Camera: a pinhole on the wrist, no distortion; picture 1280 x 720 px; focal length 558.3 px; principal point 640.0 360.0 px. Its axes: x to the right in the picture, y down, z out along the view. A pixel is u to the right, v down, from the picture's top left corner.
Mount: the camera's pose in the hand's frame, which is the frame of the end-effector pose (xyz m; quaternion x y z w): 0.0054 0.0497 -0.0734 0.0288 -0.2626 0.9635 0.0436
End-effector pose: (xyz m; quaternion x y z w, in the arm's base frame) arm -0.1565 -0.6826 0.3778 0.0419 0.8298 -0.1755 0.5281
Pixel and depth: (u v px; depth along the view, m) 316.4 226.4 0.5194
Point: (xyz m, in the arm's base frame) 0.0196 -0.9798 -0.0452
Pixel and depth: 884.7 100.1 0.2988
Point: 0.1221 -0.7350 0.3611
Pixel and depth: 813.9 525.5 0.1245
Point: -0.1373 -0.7247 0.4106
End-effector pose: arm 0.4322 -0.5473 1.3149 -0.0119 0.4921 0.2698 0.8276
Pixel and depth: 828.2 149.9 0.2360
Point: 0.5518 -0.5109 1.4578
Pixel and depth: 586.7 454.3 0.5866
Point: 0.9176 -0.6974 1.3685
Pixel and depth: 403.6 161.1 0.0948
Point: 0.4565 -0.4948 1.2906
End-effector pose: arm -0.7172 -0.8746 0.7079 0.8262 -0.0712 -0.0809 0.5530
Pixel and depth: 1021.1 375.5 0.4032
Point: -1.0249 -1.0275 0.4783
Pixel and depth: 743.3 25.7 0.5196
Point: -0.8746 -1.3735 0.5631
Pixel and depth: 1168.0 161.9 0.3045
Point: -1.0281 -1.0631 0.6294
